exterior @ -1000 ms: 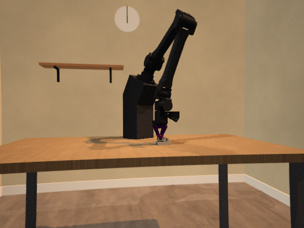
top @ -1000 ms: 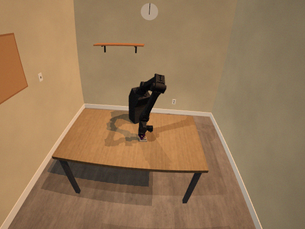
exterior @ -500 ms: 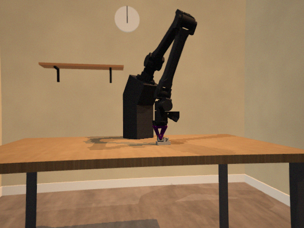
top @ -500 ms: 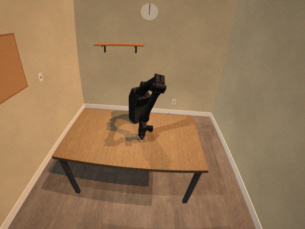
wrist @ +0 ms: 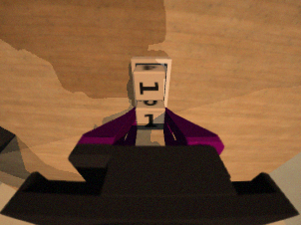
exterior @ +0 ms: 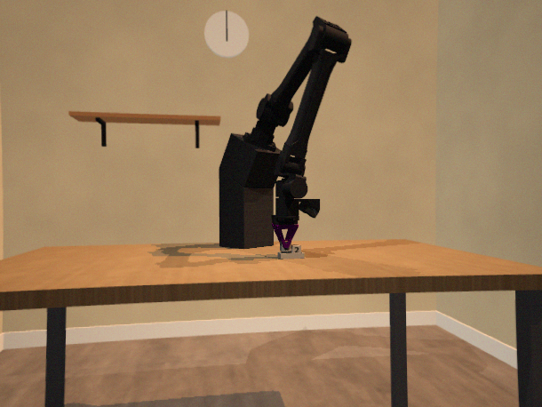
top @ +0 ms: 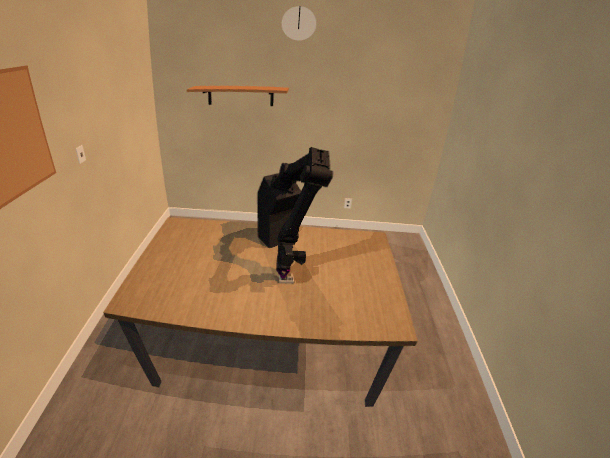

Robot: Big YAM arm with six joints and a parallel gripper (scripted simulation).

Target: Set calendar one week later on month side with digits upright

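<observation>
Now: the tray 20 mm to the left of my hand and 30 mm below it.
</observation>
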